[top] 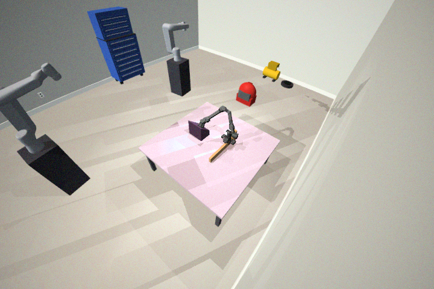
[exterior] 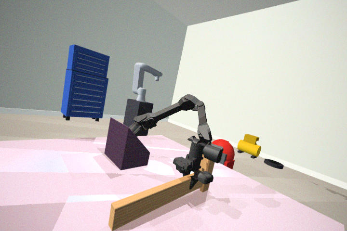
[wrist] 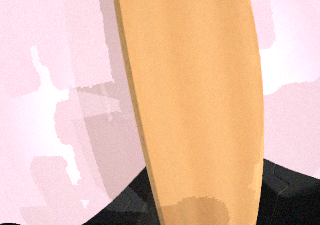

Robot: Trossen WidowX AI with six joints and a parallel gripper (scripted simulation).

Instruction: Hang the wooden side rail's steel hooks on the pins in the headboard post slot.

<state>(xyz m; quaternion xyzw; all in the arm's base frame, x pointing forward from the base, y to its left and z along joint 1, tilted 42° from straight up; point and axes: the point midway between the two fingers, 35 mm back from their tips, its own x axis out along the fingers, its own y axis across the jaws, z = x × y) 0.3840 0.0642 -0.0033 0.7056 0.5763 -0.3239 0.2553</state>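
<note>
Now: the headboard post 12 cm to the left of my gripper tip, 5 cm above it and 2 cm ahead of it.
</note>
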